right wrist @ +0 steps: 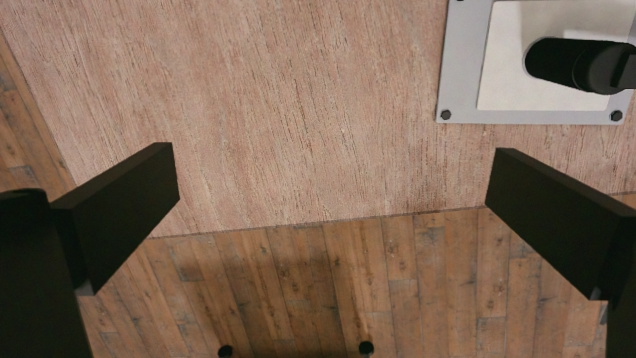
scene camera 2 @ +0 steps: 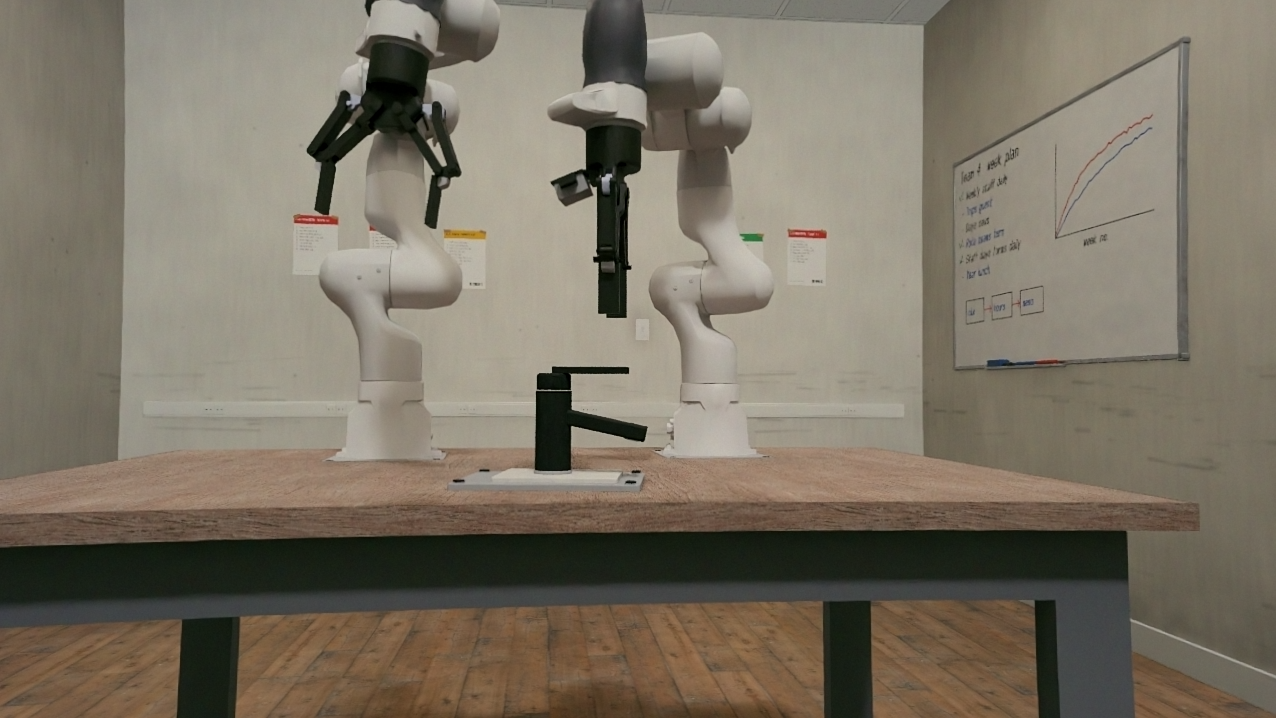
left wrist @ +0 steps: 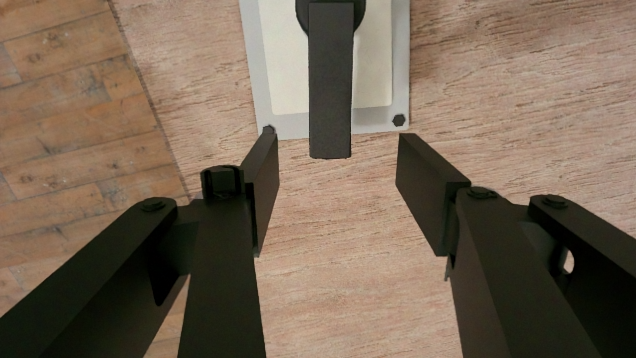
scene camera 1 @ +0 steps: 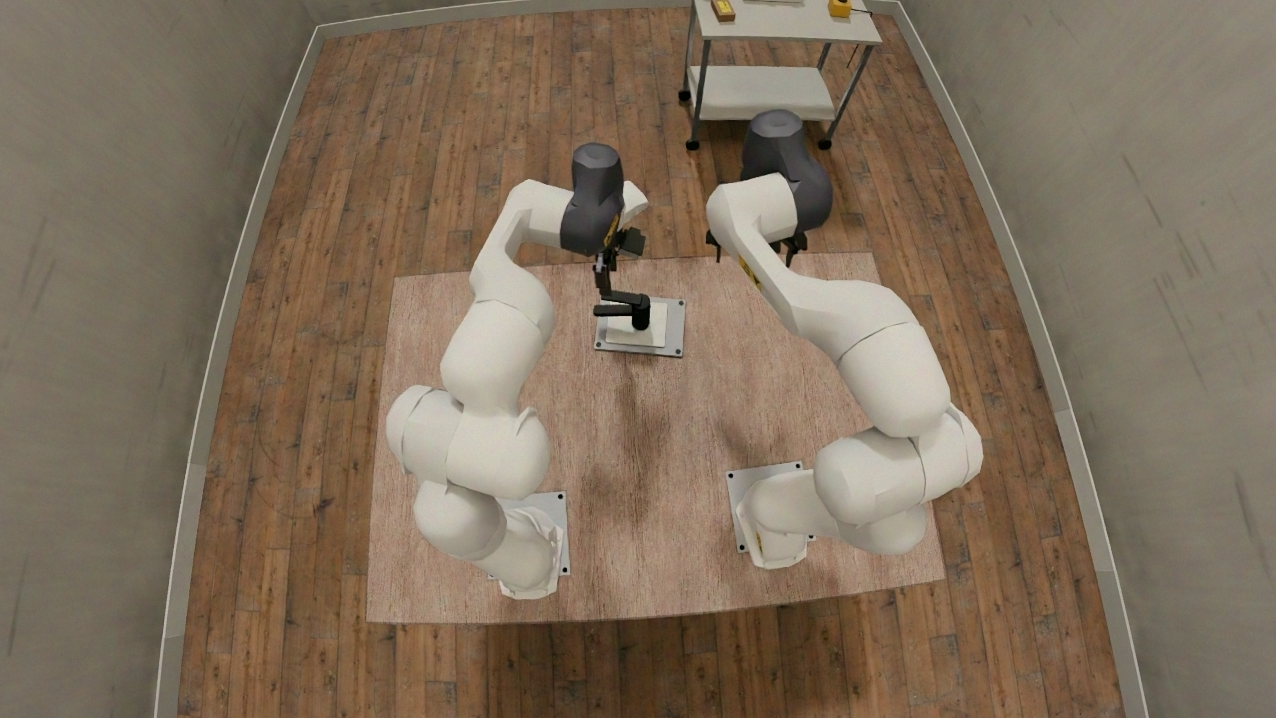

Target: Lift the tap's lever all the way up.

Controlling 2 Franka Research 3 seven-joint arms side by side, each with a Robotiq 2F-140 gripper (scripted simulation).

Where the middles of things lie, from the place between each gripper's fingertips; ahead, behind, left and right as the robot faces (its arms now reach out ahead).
Labels:
The flat lever (left wrist: 330,37) is 10 mm behind my left hand (scene camera 2: 612,315), 30 mm to the right of it and 100 mm below it. The rest, counted from my left hand: black tap (scene camera 2: 554,416): 10 mm behind, 50 mm to the right, 150 mm below; grey base plate (scene camera 2: 480,480): 20 mm behind, 80 mm to the right, 250 mm below.
My right gripper (scene camera 2: 375,219) is now 40 mm short of the flat lever, 280 mm to the right of it and 210 mm above it. The rest, counted from my right hand: black tap 30 mm ahead, 260 mm to the left, 250 mm below; then grey base plate 30 mm ahead, 230 mm to the left, 350 mm below.

